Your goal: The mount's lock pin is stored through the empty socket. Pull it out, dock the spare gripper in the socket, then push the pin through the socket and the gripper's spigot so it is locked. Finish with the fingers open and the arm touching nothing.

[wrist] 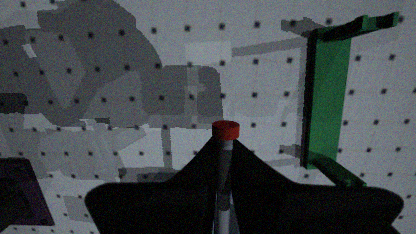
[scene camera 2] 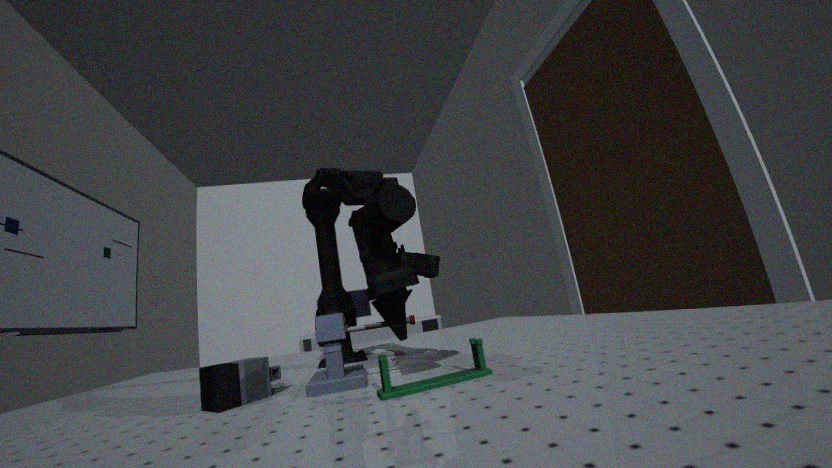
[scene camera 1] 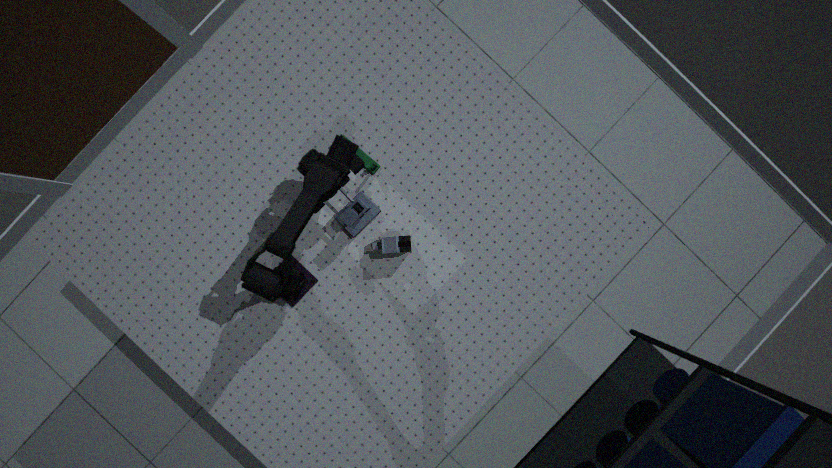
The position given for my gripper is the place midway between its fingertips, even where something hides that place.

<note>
My gripper (scene camera 2: 403, 339) carries a lock pin. Further things: a spare gripper (scene camera 2: 226, 386) and a green rack (scene camera 2: 387, 392).
My gripper shows as well in the wrist view (wrist: 221, 139). The green rack is seen too in the wrist view (wrist: 330, 46). The wrist view does not show the spare gripper: it is out of frame.
</note>
